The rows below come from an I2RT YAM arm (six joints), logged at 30 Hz.
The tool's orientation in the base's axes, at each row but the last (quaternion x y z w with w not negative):
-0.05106, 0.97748, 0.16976, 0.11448
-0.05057, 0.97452, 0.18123, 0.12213
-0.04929, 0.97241, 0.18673, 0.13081
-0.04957, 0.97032, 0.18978, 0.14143
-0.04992, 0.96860, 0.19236, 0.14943
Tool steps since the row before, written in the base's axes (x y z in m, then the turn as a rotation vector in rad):
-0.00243, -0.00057, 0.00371, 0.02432, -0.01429, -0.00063
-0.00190, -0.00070, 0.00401, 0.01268, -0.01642, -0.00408
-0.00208, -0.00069, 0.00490, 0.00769, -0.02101, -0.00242
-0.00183, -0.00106, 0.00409, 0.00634, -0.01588, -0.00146
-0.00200, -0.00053, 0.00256, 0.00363, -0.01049, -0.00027
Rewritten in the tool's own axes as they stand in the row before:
0.00149, 0.00099, -0.00410, -0.02253, -0.01697, 0.00069
0.00084, 0.00099, -0.00430, -0.01030, -0.01846, 0.00047
0.00069, 0.00138, -0.00514, -0.00574, -0.02140, -0.00392
0.00059, 0.00074, -0.00450, -0.00495, -0.01613, -0.00315
0.00113, 0.00074, -0.00300, -0.00296, -0.01032, -0.00285

